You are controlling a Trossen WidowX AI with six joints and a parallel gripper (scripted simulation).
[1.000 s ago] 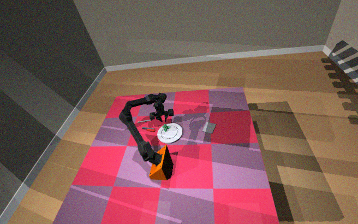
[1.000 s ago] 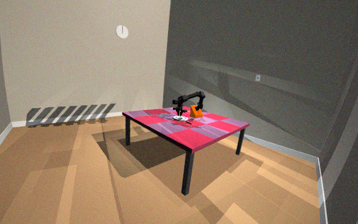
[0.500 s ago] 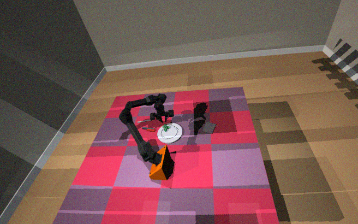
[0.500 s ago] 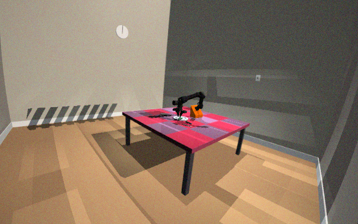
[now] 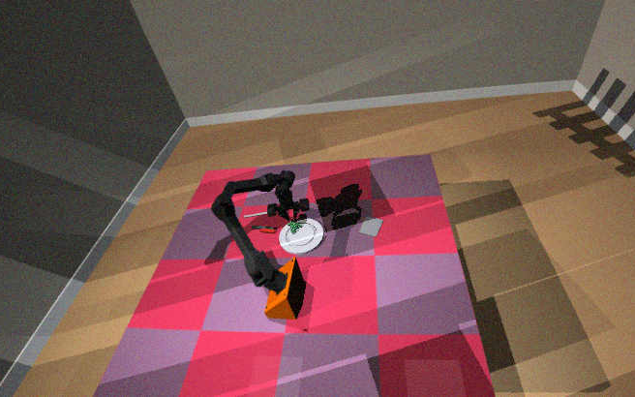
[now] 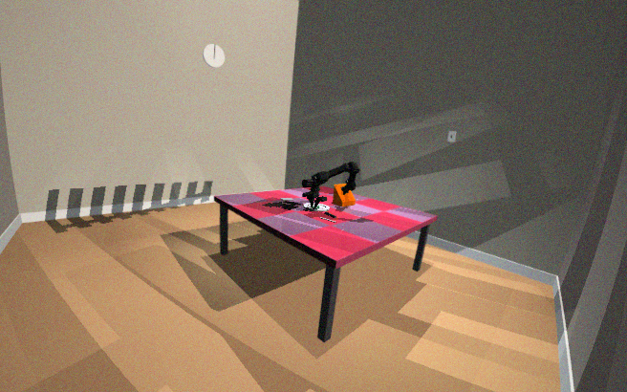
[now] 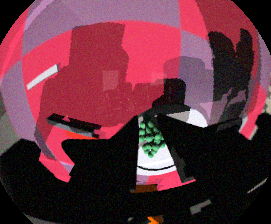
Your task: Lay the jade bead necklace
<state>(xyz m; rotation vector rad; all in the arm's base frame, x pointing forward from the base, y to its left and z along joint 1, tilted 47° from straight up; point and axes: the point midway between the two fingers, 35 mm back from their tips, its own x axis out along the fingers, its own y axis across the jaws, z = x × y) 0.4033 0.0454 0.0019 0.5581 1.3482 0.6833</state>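
Right now the round white bead board is 9 cm behind my gripper tip, 5 cm to the right of it and 1 cm below it. Also, from my gripper tip: red-handled tool: 4 cm behind, 13 cm to the left, 1 cm below; flat grey pad: 5 cm behind, 36 cm to the right, 2 cm below; thin white rod: 7 cm ahead, 20 cm to the left, 2 cm below.
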